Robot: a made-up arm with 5 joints. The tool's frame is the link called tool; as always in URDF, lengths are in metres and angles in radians. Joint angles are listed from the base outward.
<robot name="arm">
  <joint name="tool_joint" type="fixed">
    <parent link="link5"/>
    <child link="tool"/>
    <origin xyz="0 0 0" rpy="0 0 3.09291"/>
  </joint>
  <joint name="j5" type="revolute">
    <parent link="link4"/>
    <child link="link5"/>
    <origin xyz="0.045 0 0.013" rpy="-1.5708 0 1.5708"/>
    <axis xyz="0 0 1"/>
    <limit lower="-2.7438" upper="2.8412"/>
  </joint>
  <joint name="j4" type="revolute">
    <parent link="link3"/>
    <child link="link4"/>
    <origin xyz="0.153 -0.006 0" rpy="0 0 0"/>
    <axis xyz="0 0 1"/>
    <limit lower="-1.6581" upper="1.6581"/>
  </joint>
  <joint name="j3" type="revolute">
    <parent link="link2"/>
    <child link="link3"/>
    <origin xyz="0.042 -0.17 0" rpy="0 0 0"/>
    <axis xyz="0 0 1"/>
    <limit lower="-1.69" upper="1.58"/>
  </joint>
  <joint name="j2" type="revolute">
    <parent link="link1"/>
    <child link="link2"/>
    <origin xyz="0.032 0.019 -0.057" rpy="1.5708 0 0"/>
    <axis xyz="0 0 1"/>
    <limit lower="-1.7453" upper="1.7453"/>
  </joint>
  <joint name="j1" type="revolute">
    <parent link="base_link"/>
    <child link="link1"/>
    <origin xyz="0.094 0 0.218" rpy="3.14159 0 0"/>
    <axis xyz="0 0 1"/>
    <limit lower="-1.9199" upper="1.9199"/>
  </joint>
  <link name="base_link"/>
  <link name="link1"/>
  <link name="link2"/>
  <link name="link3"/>
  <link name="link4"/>
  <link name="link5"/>
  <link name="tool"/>
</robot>
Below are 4 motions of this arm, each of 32 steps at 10 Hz.
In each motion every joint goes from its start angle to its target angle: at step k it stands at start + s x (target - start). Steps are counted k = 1, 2, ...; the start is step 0. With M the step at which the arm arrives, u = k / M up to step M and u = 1 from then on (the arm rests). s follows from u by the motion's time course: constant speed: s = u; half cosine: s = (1 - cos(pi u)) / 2; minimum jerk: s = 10 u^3 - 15 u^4 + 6 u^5.
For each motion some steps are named. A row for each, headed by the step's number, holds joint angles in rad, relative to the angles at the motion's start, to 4 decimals.
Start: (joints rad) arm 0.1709 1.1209 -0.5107 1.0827 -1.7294
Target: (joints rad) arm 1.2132 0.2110 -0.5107 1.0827 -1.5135
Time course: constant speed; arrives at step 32
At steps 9, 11, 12, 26, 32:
9: 0.2931 -0.2559 0.0000 0.0000 0.0607
11: 0.3583 -0.3128 0.0000 0.0000 0.0742
12: 0.3909 -0.3412 0.0000 0.0000 0.0810
26: 0.8469 -0.7393 0.0000 0.0000 0.1754
32: 1.0423 -0.9099 0.0000 0.0000 0.2159

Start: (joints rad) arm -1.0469 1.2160 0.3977 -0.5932 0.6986
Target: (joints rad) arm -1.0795 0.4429 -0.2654 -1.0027 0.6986
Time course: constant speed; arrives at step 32
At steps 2, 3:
2: -0.0020 -0.0483 -0.0414 -0.0256 0.0000
3: -0.0031 -0.0725 -0.0622 -0.0384 0.0000

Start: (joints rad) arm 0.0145 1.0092 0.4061 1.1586 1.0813
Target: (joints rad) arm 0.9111 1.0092 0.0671 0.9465 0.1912
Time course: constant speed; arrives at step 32
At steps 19, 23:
19: 0.5324 0.0000 -0.2013 -0.1259 -0.5285
23: 0.6444 0.0000 -0.2437 -0.1524 -0.6398

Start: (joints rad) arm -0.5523 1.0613 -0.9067 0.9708 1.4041
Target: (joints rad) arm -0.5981 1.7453 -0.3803 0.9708 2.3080
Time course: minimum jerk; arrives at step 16
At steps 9, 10, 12, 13, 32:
9: -0.0282 0.4213 0.3242 0.0000 0.5568
10: -0.0332 0.4958 0.3815 0.0000 0.6551
12: -0.0411 0.6132 0.4719 0.0000 0.8103
13: -0.0436 0.6506 0.5007 0.0000 0.8598
32: -0.0458 0.6840 0.5264 0.0000 0.9039

